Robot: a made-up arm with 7 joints.
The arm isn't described. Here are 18 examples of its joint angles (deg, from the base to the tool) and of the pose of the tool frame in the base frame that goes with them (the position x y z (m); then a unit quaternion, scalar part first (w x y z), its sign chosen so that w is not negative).
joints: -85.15 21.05 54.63 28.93 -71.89 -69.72 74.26
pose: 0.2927 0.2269 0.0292 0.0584 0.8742 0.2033 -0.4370
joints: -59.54 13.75 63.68 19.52 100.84 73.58 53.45
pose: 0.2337 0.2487 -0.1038 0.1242 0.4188 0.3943 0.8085
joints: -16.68 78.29 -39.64 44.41 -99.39 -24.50 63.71
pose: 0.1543 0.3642 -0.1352 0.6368 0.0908 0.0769 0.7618
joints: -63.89 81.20 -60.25 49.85 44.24 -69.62 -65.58
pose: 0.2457 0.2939 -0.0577 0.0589 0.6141 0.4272 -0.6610
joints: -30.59 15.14 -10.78 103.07 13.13 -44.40 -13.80
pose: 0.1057 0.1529 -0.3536 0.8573 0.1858 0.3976 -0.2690
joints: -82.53 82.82 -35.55 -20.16 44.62 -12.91 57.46
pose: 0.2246 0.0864 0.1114 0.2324 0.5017 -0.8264 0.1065
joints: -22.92 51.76 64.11 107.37 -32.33 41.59 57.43
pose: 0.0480 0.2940 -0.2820 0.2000 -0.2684 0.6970 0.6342
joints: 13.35 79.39 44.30 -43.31 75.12 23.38 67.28
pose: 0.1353 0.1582 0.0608 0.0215 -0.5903 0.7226 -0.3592
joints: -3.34 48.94 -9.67 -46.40 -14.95 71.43 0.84
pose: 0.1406 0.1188 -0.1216 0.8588 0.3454 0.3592 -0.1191
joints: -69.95 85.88 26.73 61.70 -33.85 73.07 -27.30
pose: 0.1684 0.3812 0.0734 0.9177 -0.3287 0.1668 0.1480
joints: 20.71 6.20 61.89 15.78 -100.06 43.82 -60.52
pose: -0.0565 0.2553 -0.2423 0.7235 -0.6120 -0.3192 0.0082
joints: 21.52 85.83 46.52 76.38 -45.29 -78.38 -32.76
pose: 0.0102 0.4098 0.0471 0.7371 0.6434 -0.1305 0.1601
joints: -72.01 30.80 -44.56 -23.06 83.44 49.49 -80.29
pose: 0.2264 -0.0255 0.0382 0.6270 0.7690 0.0269 -0.1217
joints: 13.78 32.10 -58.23 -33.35 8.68 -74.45 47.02
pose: 0.0018 0.0146 -0.1336 0.8319 -0.4366 -0.3262 -0.1045
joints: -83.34 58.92 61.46 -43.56 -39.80 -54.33 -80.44
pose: -0.0038 0.1720 0.0969 0.0704 -0.7408 0.6577 -0.1170
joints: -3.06 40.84 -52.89 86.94 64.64 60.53 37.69
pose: -0.0208 0.3298 -0.2563 0.1472 -0.9496 -0.2207 0.1669
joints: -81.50 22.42 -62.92 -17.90 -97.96 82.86 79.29
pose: 0.1743 -0.0784 -0.0584 0.7702 0.5489 0.1736 -0.2745
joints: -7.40 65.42 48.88 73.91 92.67 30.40 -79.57
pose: 0.0193 0.4308 -0.1047 0.3360 0.0394 0.9316 0.1330
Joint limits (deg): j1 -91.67..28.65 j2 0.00..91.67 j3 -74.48..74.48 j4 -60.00..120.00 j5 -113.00..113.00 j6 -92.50..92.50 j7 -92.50..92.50
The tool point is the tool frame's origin. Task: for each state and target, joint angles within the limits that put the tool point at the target. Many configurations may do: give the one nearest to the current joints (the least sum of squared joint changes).
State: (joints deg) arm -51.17 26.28 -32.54 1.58 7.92 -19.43 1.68
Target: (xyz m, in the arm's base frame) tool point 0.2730 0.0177 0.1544
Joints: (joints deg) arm -91.30 33.80 -15.90 5.68 6.94 -15.88 1.68
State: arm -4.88 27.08 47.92 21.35 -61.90 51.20 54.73
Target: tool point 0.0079 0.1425 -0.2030
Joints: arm 28.65 0.00 33.58 -25.13 -77.43 81.64 54.73
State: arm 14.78 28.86 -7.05 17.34 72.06 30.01 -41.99
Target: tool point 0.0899 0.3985 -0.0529
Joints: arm 13.40 73.36 23.62 35.68 71.16 36.43 -41.99
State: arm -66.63 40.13 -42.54 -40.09 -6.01 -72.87 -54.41
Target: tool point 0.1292 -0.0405 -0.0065
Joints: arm -68.15 24.46 -55.62 -32.41 -2.17 -66.98 -54.41
